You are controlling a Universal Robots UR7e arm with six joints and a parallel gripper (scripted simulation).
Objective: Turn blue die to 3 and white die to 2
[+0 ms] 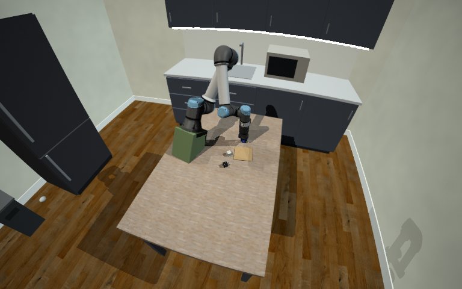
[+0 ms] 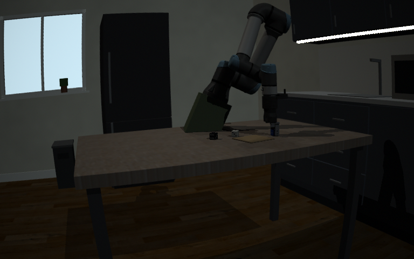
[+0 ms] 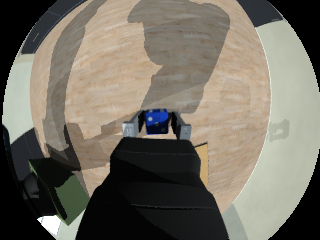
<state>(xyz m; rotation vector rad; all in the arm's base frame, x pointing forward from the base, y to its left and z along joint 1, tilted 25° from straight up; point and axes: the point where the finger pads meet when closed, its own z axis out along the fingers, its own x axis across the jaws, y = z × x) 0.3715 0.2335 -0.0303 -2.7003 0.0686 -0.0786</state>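
Right now the blue die is 1 cm below my hand. The rest, counted from my hand: black die 30 cm to the right, 4 cm behind, 1 cm below; white die 19 cm to the right, 6 cm behind, 1 cm below; tan mat 13 cm to the right, 4 cm ahead, 2 cm below.
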